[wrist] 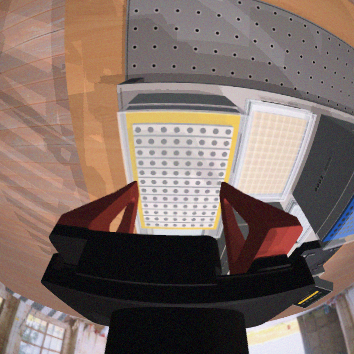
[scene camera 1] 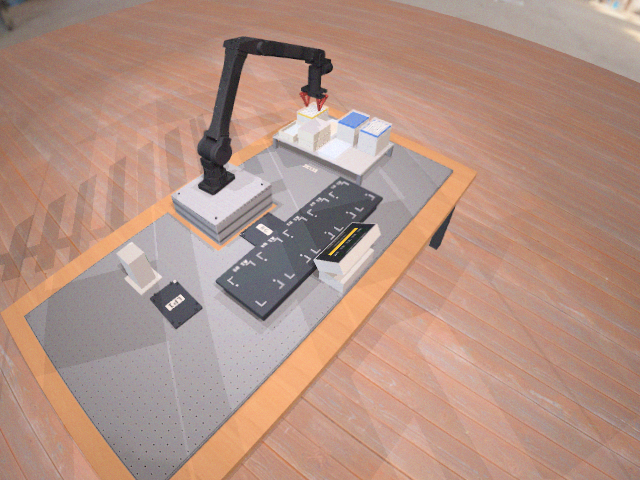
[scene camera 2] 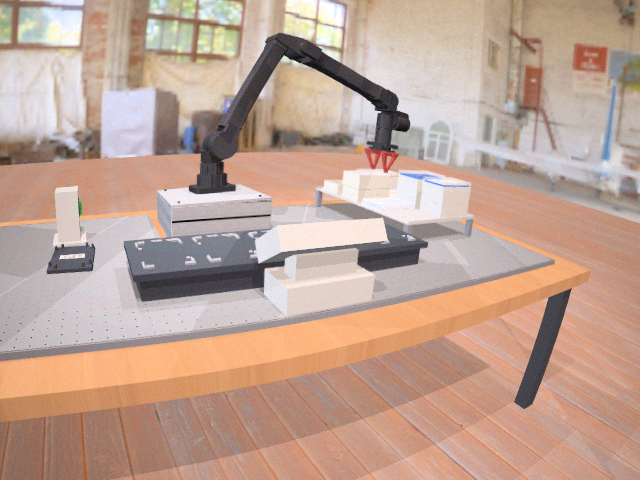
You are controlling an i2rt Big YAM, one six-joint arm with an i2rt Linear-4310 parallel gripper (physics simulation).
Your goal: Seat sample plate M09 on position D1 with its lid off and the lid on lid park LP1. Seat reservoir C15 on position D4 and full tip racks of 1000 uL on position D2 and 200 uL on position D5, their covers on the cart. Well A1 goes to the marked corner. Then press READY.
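My gripper (scene camera 1: 313,107) (scene camera 2: 379,171) (wrist: 178,187) is open and empty, pointing down above the yellow-rimmed tip rack (scene camera 1: 312,111) (wrist: 182,150). In the wrist view, its fingertips show over the rack's two long sides. A pale gridded plate (wrist: 275,150) lies beside that rack. A solid-blue-topped rack (scene camera 1: 353,119) and a blue-rimmed rack (scene camera 1: 376,128) (scene camera 2: 447,201) stand on the cart (scene camera 1: 361,167) (wrist: 200,91). A cream stack (scene camera 1: 314,135) (scene camera 2: 366,186) stands near the yellow-rimmed rack. The dark deck (scene camera 1: 299,253) (scene camera 2: 170,258) has corner marks and bears no labware in view. Lid park LP1 (scene camera 1: 188,310) (scene camera 2: 72,263) is bare.
A tilted display unit (scene camera 1: 348,242) (scene camera 2: 325,237) stands along the deck's front side. A cream post (scene camera 1: 138,266) (scene camera 2: 67,211) with a green button (scene camera 2: 80,208) stands behind LP1. A small dark labelled pad (scene camera 1: 248,232) lies between the arm's base (scene camera 1: 222,211) and the deck.
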